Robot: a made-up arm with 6 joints.
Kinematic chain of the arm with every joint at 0, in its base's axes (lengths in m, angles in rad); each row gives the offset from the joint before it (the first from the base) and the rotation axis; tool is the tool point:
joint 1: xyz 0 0 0.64 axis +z
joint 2: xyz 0.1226 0 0 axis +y
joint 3: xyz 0 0 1.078 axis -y
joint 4: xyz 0 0 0.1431 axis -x
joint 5: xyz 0.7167 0 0 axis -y
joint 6: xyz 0.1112 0 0 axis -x
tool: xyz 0 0 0
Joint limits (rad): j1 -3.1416..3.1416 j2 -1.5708..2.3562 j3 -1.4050..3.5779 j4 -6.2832..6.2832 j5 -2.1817..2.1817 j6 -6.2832..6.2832
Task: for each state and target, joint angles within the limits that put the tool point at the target. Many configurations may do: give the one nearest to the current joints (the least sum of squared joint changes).
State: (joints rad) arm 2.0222 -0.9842 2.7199 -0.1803 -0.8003 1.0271
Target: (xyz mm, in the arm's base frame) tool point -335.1 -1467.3 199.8
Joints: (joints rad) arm 1.3566 -1.4447 2.4106 -0.2092 -0.7398 1.0271
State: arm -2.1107 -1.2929 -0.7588 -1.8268 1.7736 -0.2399
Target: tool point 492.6 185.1 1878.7
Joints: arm -2.9913 -1.0049 -0.0042 -1.7162 1.6909 -0.2399
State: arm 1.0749 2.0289 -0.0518 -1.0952 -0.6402 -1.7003
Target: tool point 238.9 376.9 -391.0
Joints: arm 0.8771 2.0675 -0.5204 -1.0452 -0.6381 -1.7003
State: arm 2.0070 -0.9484 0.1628 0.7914 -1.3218 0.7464
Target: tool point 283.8 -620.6 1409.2
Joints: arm 1.8939 -1.4916 -0.3830 0.7161 -1.4139 0.7464
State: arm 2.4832 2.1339 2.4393 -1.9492 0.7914 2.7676
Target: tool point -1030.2 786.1 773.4
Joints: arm 2.5495 2.1783 3.2364 -1.8825 0.8185 2.7676
